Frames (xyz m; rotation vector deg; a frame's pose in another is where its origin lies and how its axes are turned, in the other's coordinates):
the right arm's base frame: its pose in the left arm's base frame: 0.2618 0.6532 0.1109 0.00 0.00 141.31
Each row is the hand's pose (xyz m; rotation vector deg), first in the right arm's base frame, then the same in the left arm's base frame.
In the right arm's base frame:
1: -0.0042 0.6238 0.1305 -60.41 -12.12 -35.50
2: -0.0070 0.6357 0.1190 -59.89 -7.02 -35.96
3: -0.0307 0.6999 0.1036 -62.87 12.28 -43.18
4: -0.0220 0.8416 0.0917 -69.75 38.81 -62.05
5: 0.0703 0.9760 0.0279 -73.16 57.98 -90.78
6: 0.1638 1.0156 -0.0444 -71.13 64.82 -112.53
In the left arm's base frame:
1: -0.1249 0.1637 0.2414 -9.54 -67.85 91.32
2: -0.1301 0.1526 0.2299 -14.69 -65.39 91.50
3: -0.1517 0.0877 0.2145 -34.96 -59.60 82.97
4: -0.2471 -0.0175 0.2026 -59.20 -52.49 57.43
5: -0.4032 -0.0647 0.1388 -69.22 -43.69 23.63
6: -0.5009 -0.0371 0.0665 -68.10 -36.69 2.17

